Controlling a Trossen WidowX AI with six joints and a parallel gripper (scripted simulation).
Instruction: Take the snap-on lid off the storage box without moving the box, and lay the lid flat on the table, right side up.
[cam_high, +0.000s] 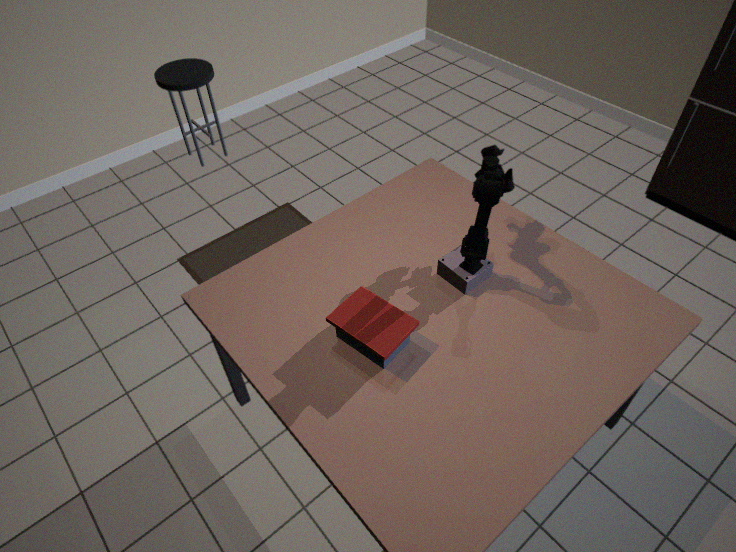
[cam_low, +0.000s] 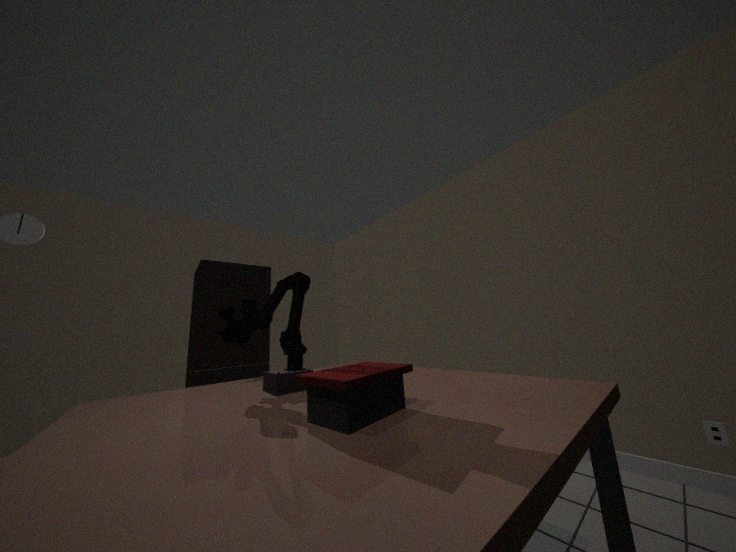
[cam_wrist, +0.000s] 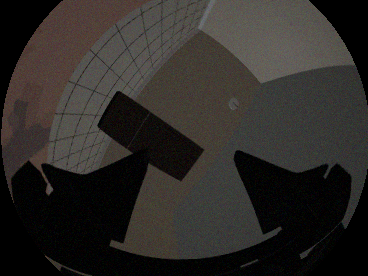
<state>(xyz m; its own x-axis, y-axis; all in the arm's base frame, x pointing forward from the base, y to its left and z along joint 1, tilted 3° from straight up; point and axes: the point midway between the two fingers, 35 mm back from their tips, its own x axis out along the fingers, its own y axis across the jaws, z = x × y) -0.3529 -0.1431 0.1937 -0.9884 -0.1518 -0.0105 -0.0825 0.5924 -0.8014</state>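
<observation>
Right now the red lid is 84 cm ahead of my gripper tip, 16 cm below it and 6 cm to the left of it. The rest, counted from my gripper tip: storage box (84 cm ahead, 21 cm below, 6 cm to the left).
</observation>
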